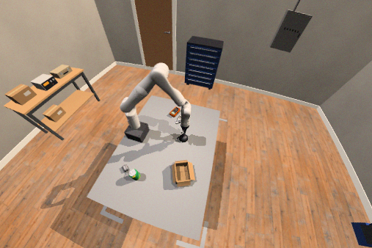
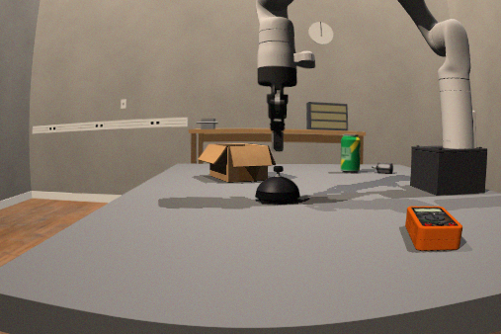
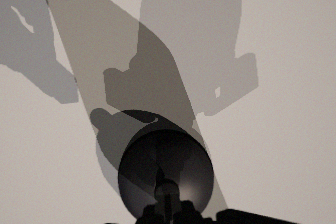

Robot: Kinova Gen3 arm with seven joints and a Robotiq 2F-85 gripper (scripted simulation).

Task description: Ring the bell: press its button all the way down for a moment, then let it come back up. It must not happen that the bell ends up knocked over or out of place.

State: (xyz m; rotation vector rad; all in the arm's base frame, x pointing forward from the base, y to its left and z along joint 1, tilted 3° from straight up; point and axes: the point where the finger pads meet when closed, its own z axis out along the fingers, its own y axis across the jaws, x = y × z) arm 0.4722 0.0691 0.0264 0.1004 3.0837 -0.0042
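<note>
My gripper is now 6 cm above the button. From my hand the other things lie so: cardboard box (34 cm to the right, 9 cm ahead, 7 cm below); then bell (7 cm below).
</note>
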